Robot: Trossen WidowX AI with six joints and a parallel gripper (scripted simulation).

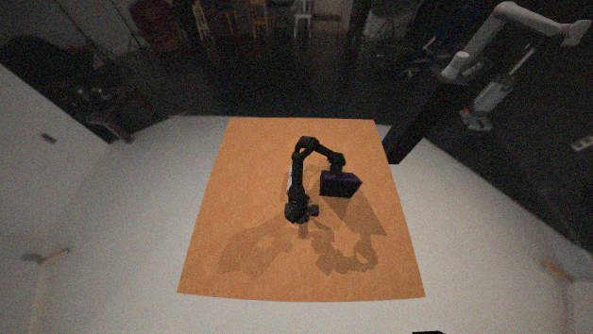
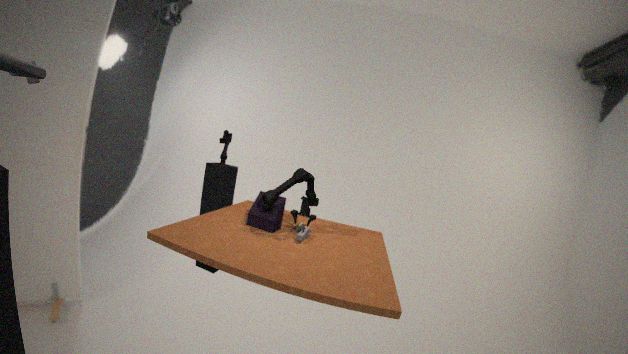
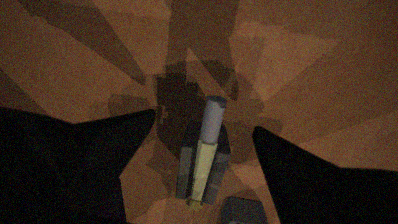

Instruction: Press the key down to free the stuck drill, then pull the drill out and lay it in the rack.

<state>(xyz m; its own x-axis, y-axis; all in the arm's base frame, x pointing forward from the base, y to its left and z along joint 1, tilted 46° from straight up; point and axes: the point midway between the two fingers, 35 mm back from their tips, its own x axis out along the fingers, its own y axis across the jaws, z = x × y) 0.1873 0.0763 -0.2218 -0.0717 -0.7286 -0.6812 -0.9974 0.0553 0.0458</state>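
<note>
My gripper tip is 3 cm to the left of the pale cylindrical drill and 2 cm below it. From my gripper tip the other things lie so: grey rack: 5 cm to the right.
</note>
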